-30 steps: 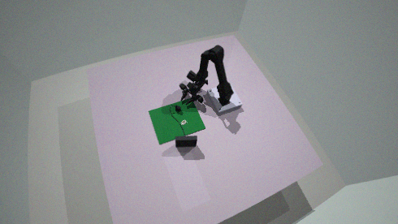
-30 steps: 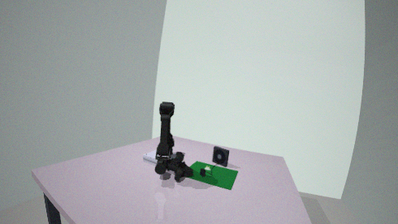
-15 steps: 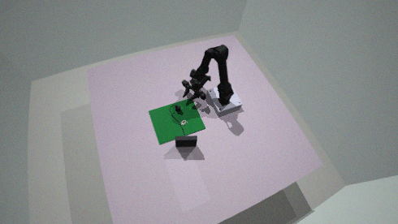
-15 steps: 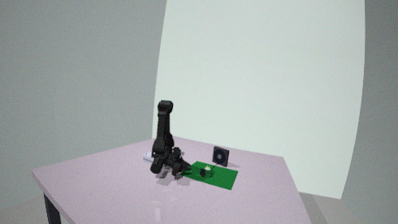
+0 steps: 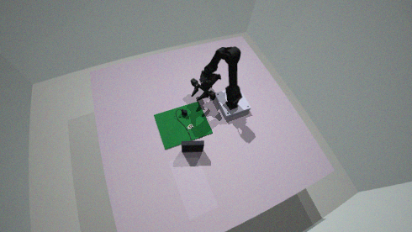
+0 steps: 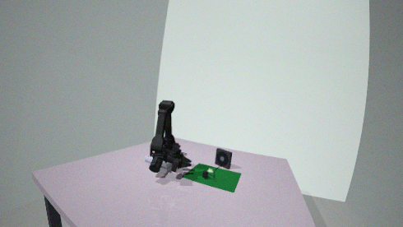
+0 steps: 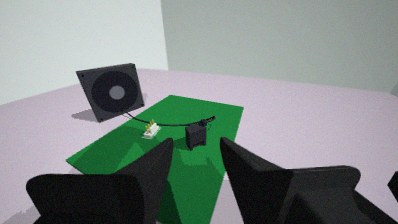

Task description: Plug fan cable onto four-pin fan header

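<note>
The black fan plug is 8 cm ahead of my gripper tip, 7 cm below it and 3 cm to the left of it. Round my gripper tip: white four-pin fan header 13 cm to the left, 9 cm below, 9 cm ahead; then green board 12 cm ahead, 10 cm below, 9 cm to the left; then black fan 26 cm to the left, 13 cm ahead, 3 cm below.
</note>
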